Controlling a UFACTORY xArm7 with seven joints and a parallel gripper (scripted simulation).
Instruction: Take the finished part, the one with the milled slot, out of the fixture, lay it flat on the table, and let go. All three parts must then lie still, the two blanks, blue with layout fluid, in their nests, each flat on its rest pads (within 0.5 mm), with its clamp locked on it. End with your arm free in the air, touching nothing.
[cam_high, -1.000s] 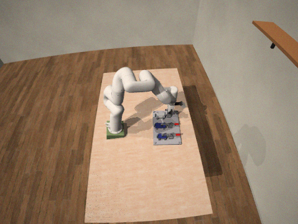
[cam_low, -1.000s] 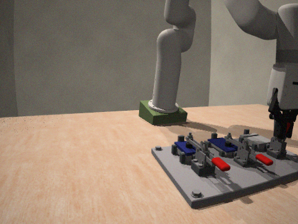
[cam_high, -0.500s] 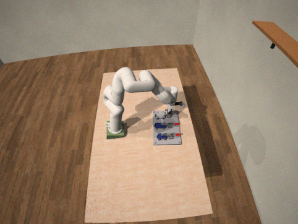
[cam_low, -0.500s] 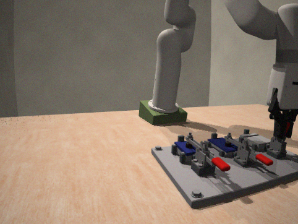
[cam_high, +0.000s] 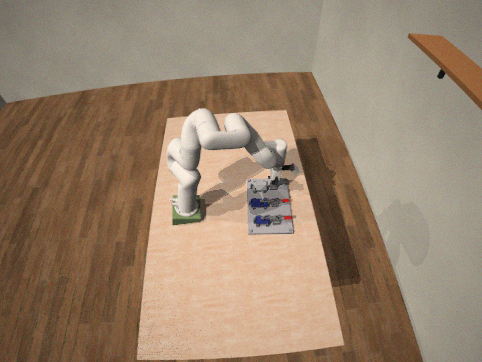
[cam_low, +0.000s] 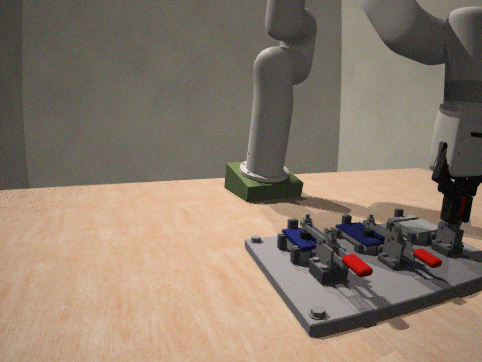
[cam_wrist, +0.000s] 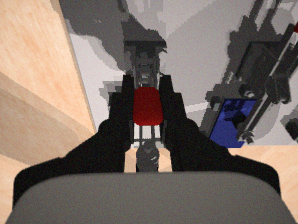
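My hand is 9 cm past the grey finished part and 6 cm above it. Round my hand: blue blank: 8 cm behind, 11 cm to the right, 6 cm below; grey fixture plate: 3 cm behind, 11 cm to the right, 8 cm below.
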